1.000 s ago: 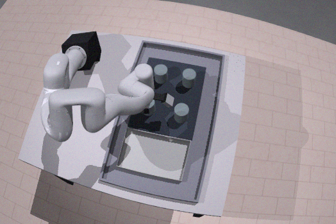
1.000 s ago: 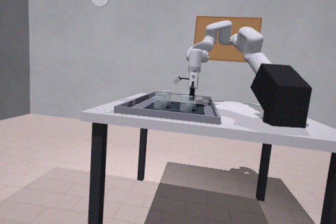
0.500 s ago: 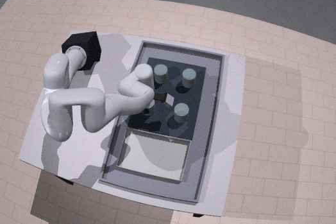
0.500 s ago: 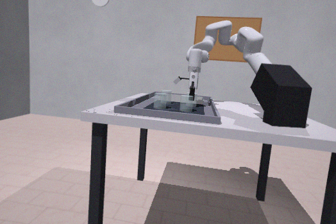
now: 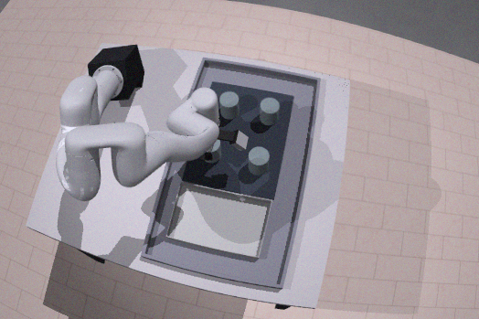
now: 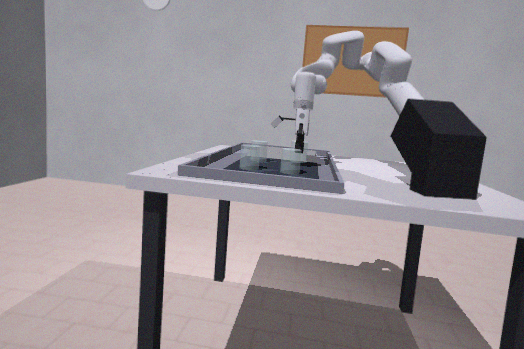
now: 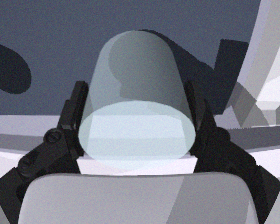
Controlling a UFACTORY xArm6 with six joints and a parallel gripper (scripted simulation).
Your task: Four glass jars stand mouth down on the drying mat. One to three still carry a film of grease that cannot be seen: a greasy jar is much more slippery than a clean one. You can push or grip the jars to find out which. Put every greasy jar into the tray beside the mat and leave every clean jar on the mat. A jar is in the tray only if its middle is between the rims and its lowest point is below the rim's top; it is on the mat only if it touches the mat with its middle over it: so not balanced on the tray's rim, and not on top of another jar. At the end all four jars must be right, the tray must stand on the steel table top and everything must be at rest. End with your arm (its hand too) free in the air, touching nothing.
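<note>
The pale tray is 240 mm to the right of my hand, 60 mm below it and 30 mm ahead of it. Also, from my hand: dark drying mat (100 mm ahead, 80 mm to the left, 70 mm below).
</note>
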